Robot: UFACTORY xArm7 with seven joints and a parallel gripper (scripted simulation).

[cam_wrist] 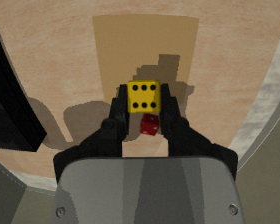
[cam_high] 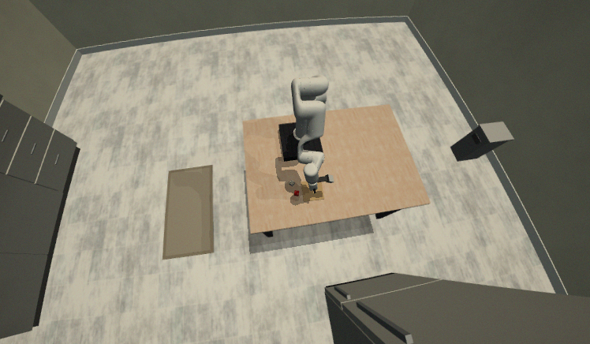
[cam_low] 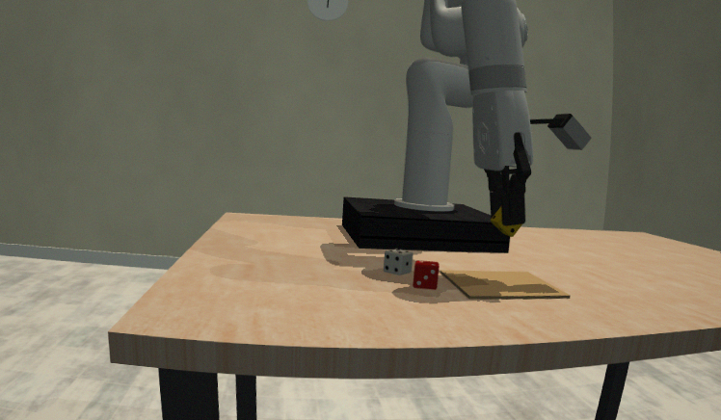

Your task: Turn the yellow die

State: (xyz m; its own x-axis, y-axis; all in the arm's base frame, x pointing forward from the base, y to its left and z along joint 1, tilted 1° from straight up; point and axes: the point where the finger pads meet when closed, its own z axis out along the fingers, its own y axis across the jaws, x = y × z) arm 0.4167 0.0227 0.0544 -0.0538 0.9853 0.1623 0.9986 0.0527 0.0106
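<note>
Right now my hand is 20 mm above the yellow die. The rest, counted from my hand: white die (130 mm to the right, 90 mm below, 60 mm behind); red die (110 mm to the right, 90 mm below, 10 mm ahead); tan mat (100 mm below).
</note>
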